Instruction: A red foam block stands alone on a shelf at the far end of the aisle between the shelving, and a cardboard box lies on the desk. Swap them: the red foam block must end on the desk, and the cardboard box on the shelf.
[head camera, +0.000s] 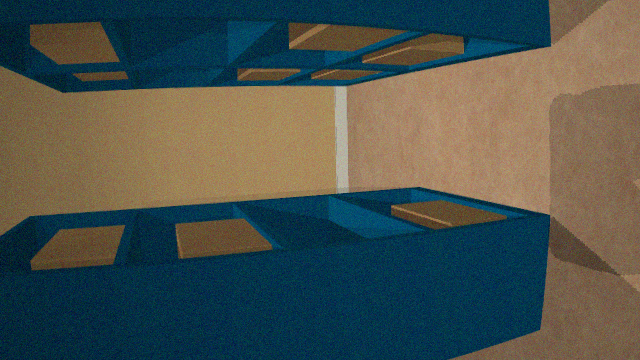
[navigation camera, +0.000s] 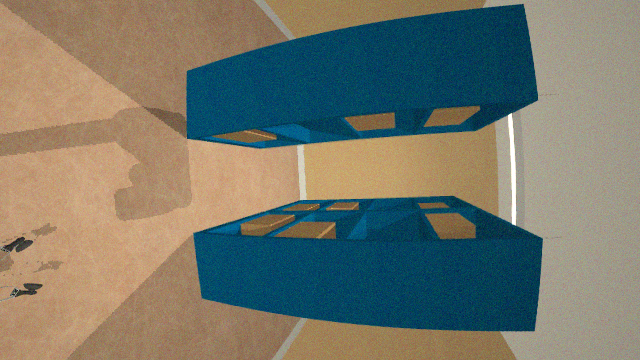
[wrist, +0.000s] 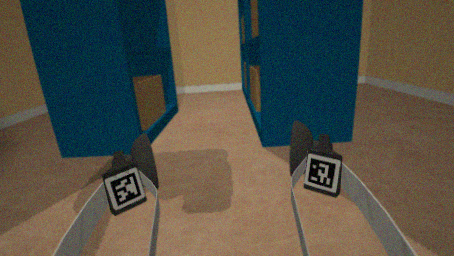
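My gripper is open above the floor, with nothing between its fingers. It points at the near end of the aisle between two blue shelving units. The left unit and the right unit stand upright and apart. The head and navigation pictures are turned on their side. The red foam block, the desk and the task's cardboard box on it do not show in these views. The insides of several compartments are partly hidden by the units' end panels.
Several brown boxes stand in the compartments, one low in the left unit and one low in the right unit. The aisle floor runs to a yellow wall with a white baseboard.
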